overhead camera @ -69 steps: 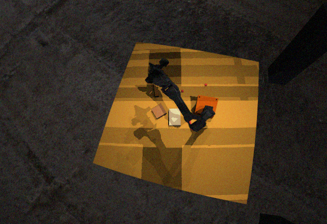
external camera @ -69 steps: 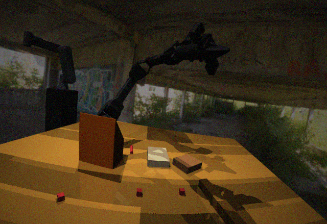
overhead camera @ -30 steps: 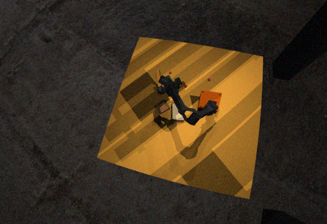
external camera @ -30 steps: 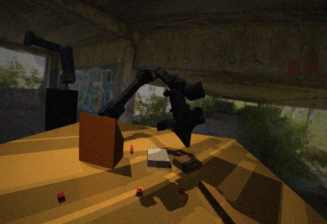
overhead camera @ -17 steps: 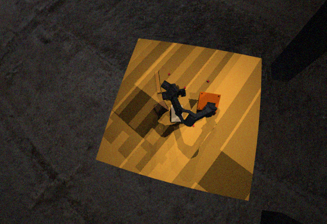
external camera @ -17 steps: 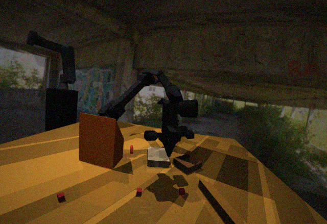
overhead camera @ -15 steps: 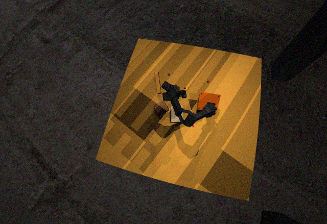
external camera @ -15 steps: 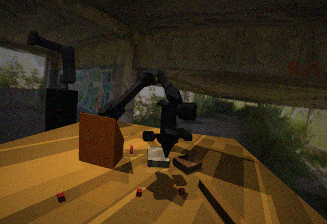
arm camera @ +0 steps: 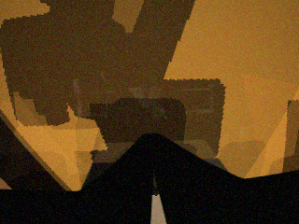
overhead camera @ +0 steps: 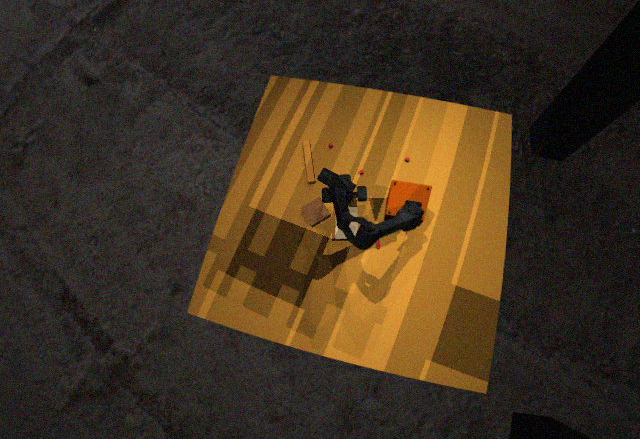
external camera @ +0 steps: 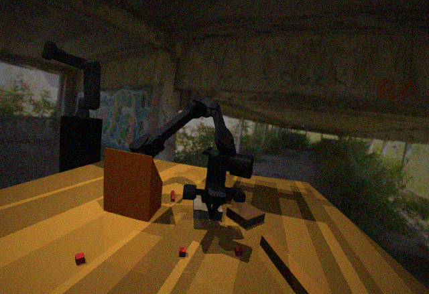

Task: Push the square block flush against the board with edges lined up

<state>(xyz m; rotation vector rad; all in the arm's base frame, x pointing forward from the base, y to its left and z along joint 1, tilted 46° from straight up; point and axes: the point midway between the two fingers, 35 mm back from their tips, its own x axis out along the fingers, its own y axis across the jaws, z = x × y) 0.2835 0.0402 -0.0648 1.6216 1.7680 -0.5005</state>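
The red peg lies 170 mm behind my gripper tip, 140 mm to the left of it and 20 mm below it. Round my gripper tip: flat brown square block (120 mm ahead, 70 mm to the left, 10 mm below).
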